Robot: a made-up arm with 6 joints. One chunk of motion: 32 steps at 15 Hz.
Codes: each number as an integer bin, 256 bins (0 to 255) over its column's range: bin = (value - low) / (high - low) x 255, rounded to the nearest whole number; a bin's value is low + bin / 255 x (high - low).
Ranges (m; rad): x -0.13..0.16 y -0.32..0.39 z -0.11..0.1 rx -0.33..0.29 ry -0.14..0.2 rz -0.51..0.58
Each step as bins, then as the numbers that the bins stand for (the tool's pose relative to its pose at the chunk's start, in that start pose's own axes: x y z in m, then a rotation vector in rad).
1 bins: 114 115 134 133 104 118
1 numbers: -0.0004 0.0002 0.0004 -0.0066 -0.0013 -0.0056
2 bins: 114 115 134 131 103 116
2 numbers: -0.0004 0.0002 0.0004 -0.0115 -0.0027 -0.0142
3 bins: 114 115 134 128 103 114
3 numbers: -0.0004 0.0002 0.0004 -0.0188 -0.0027 -0.0227
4 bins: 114 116 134 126 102 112
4 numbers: -0.0004 0.0030 0.0004 -0.0236 -0.0040 -0.0313
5 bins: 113 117 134 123 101 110
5 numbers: -0.0015 0.0058 0.0004 -0.0309 -0.0053 -0.0398
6 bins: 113 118 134 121 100 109
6 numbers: -0.0015 0.0085 0.0004 -0.0358 -0.0067 -0.0441
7 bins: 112 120 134 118 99 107
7 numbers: -0.0026 0.0141 0.0004 -0.0431 -0.0080 -0.0526
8 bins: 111 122 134 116 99 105
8 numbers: -0.0038 0.0197 0.0004 -0.0480 -0.0080 -0.0612
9 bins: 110 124 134 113 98 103
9 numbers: -0.0049 0.0253 0.0004 -0.0553 -0.0093 -0.0697
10 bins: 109 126 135 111 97 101
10 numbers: -0.0060 0.0308 0.0012 -0.0601 -0.0107 -0.0783
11 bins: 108 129 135 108 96 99
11 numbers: -0.0072 0.0392 0.0012 -0.0674 -0.0120 -0.0868
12 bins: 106 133 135 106 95 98
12 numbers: -0.0095 0.0503 0.0012 -0.0723 -0.0133 -0.0911
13 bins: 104 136 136 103 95 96
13 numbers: -0.0117 0.0587 0.0020 -0.0796 -0.0133 -0.0996
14 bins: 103 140 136 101 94 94
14 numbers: -0.0129 0.0698 0.0020 -0.0844 -0.0147 -0.1082
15 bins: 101 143 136 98 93 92
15 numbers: -0.0151 0.0782 0.0020 -0.0917 -0.0160 -0.1167
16 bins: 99 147 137 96 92 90
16 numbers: -0.0174 0.0893 0.0028 -0.0966 -0.0173 -0.1253
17 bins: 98 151 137 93 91 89
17 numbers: -0.0185 0.1004 0.0028 -0.1039 -0.0187 -0.1296
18 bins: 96 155 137 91 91 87
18 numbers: -0.0208 0.1116 0.0028 -0.1087 -0.0187 -0.1381
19 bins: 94 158 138 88 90 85
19 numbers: -0.0231 0.1199 0.0036 -0.1160 -0.0200 -0.1467
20 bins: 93 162 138 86 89 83
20 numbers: -0.0242 0.1311 0.0036 -0.1209 -0.0213 -0.1552
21 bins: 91 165 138 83 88 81
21 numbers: -0.0265 0.1394 0.0036 -0.1282 -0.0227 -0.1638
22 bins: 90 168 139 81 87 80
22 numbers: -0.0276 0.1478 0.0045 -0.1331 -0.0240 -0.1680
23 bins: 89 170 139 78 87 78
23 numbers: -0.0288 0.1533 0.0045 -0.1404 -0.0240 -0.1766
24 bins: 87 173 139 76 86 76
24 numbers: -0.0311 0.1617 0.0045 -0.1452 -0.0253 -0.1851
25 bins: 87 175 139 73 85 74
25 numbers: -0.0311 0.1673 0.0045 -0.1525 -0.0267 -0.1937
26 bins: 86 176 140 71 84 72
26 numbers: -0.0322 0.1700 0.0053 -0.1574 -0.0280 -0.2022
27 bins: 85 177 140 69 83 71
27 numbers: -0.0333 0.1728 0.0053 -0.1622 -0.0293 -0.2065
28 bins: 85 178 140 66 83 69
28 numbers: -0.0333 0.1756 0.0053 -0.1695 -0.0293 -0.2151
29 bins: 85 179 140 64 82 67
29 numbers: -0.0333 0.1784 0.0053 -0.1744 -0.0307 -0.2236
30 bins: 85 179 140 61 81 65
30 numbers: -0.0333 0.1784 0.0053 -0.1817 -0.0320 -0.2322
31 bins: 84 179 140 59 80 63
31 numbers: -0.0345 0.1784 0.0053 -0.1865 -0.0333 -0.2407
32 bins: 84 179 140 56 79 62
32 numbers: -0.0345 0.1784 0.0053 -0.1938 -0.0347 -0.2450
